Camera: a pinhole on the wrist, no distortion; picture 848 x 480 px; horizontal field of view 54.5 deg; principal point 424.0 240.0 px. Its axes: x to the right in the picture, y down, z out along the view. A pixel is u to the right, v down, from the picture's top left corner.
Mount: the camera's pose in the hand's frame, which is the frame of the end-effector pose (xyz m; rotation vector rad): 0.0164 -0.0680 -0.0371 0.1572 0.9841 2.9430
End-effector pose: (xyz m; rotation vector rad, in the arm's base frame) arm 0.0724 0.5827 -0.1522 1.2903 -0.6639 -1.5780
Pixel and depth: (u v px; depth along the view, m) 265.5 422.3 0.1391
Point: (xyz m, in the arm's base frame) -0.0149 0.5209 -0.1599
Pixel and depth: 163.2 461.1 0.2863
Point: -0.1294 0.4090 -0.1122
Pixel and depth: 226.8 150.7 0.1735
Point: 0.0086 0.4814 -0.1180
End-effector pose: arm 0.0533 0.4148 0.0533 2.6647 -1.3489 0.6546
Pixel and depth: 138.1 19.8 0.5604
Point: 0.0006 -0.0939 -0.1521
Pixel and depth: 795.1 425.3 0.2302
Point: 0.0558 0.3916 -0.1443
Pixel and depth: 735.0 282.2 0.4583
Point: -0.0388 0.2811 -0.3353
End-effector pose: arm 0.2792 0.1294 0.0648 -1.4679 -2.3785 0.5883
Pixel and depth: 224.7 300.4 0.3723
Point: 0.1958 0.2596 -0.2267
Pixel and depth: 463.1 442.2 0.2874
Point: 0.1984 0.1338 -0.1633
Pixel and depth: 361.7 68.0 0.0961
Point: 0.2564 0.1567 0.0400
